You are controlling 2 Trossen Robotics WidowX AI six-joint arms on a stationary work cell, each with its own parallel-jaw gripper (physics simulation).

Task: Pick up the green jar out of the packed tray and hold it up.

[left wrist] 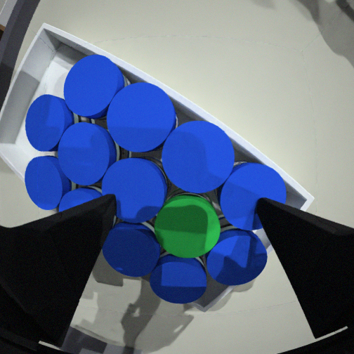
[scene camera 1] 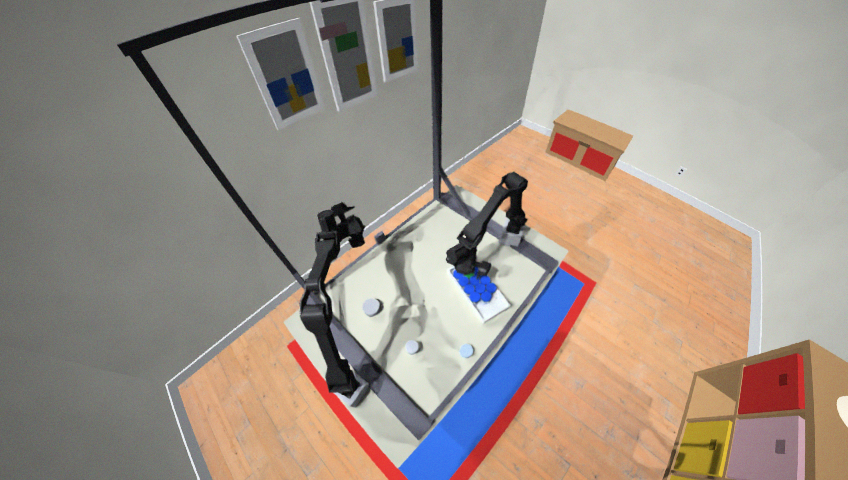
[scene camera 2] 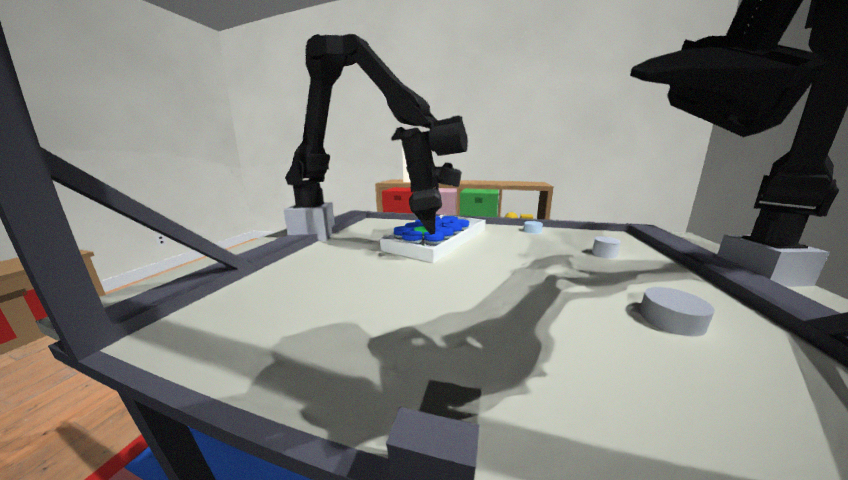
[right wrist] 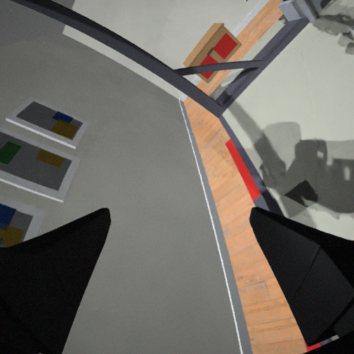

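Pixels of known places: left gripper, fingertip midpoint: point(scene camera 1: 467, 275) point(scene camera 2: 432, 226); right gripper, fingertip midpoint: point(scene camera 1: 359, 216); left arm's base at its link origin: point(scene camera 1: 513, 228) point(scene camera 2: 309, 205); right arm's base at its link origin: point(scene camera 1: 348, 386) point(scene camera 2: 773, 242).
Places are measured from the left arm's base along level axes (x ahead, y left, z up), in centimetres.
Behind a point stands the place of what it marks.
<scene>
The green jar point(scene camera 1: 469, 274) @(x 31.1, y -12.6, z -4.0 cm) point(scene camera 2: 421, 229) @(x 29.8, y -13.6, z -4.1 cm) point(left wrist: 187, 226) stands among several blue-lidded jars point(scene camera 1: 480, 290) @(x 36.8, y -5.6, z -4.1 cm) point(scene camera 2: 452, 223) @(x 37.9, y -9.4, z -4.0 cm) point(left wrist: 198, 156), near one end of the white tray point(scene camera 1: 492, 310) @(x 41.9, y 2.2, z -8.3 cm) point(scene camera 2: 409, 249) @(x 26.8, y -19.5, z -6.8 cm) point(left wrist: 20, 82). In the left wrist view its round green lid is partly shaded, with blue lids close around it. My left gripper point(left wrist: 188, 203) is open and empty, low over the tray, its fingers wide apart on either side of the green lid; the fingertips overlap blue lids in that view. My right gripper point(right wrist: 181, 215) is open and empty, away from the tray, facing the wall and table edge.
Three grey or pale discs stand on the table: a large one point(scene camera 1: 372, 306) @(x 61.4, y -45.8, z -5.7 cm) point(scene camera 2: 677, 311) @(x 58.7, y -49.0, z -5.7 cm), a smaller one point(scene camera 1: 412, 346) @(x 69.9, y -22.6, z -5.2 cm) point(scene camera 2: 605, 246) @(x 68.3, y -24.5, z -6.1 cm) and a pale blue one point(scene camera 1: 466, 350) @(x 62.9, y -2.6, z -6.3 cm) point(scene camera 2: 532, 227) @(x 61.5, y -4.8, z -7.0 cm). A dark block point(scene camera 1: 379, 237) @(x 28.4, y -60.7, z -3.8 cm) point(scene camera 2: 433, 443) @(x 27.2, y -62.1, z -3.1 cm) sits at the table edge. A dark frame surrounds the table.
</scene>
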